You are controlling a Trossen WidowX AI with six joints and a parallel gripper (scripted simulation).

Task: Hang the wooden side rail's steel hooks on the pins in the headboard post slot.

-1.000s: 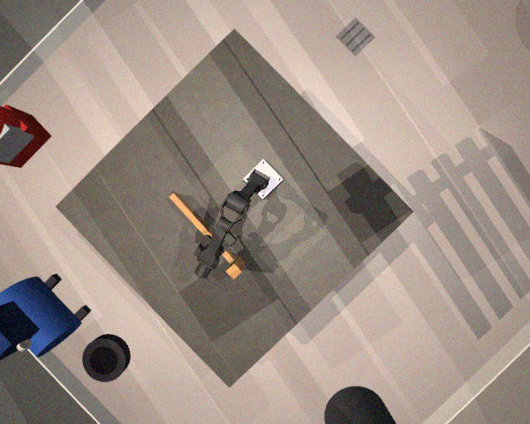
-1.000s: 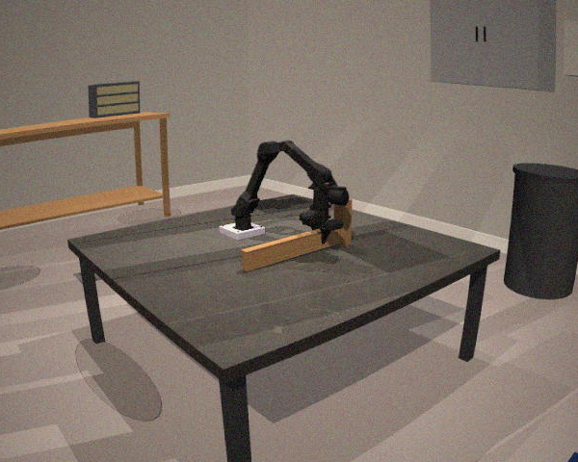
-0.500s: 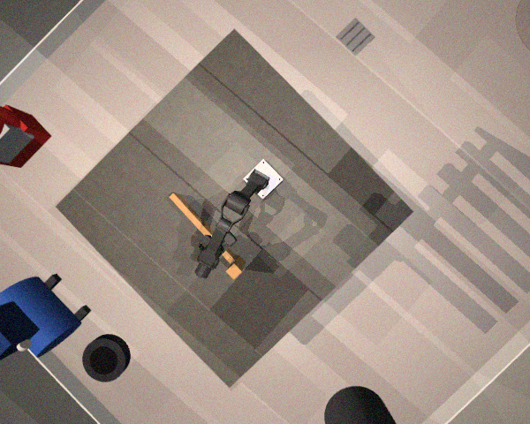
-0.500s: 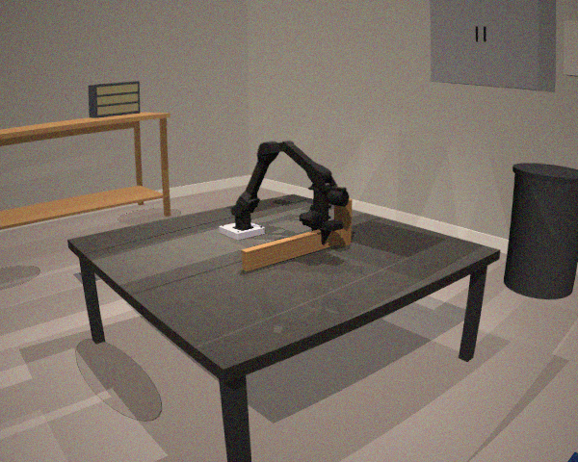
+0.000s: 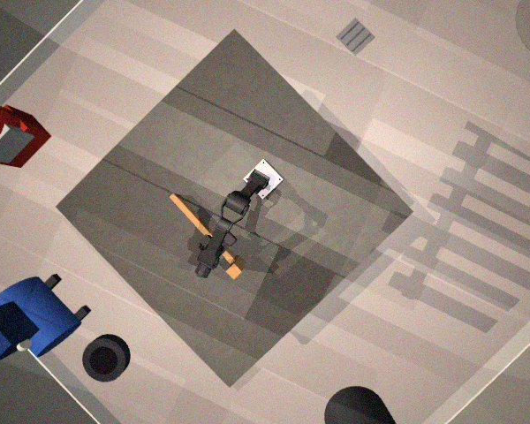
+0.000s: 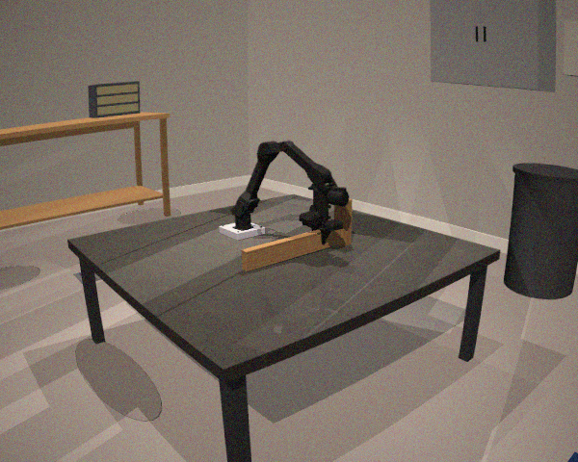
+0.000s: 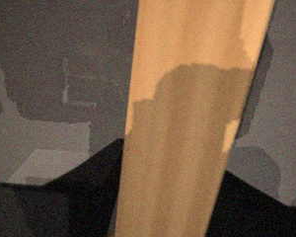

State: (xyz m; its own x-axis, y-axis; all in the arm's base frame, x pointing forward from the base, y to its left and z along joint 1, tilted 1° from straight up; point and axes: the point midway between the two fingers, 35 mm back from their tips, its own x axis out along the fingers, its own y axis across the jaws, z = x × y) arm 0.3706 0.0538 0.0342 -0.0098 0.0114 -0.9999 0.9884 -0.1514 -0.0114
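Right now my gripper tip is 11 cm to the right of the headboard post, 5 cm below it and 2 cm short of it.
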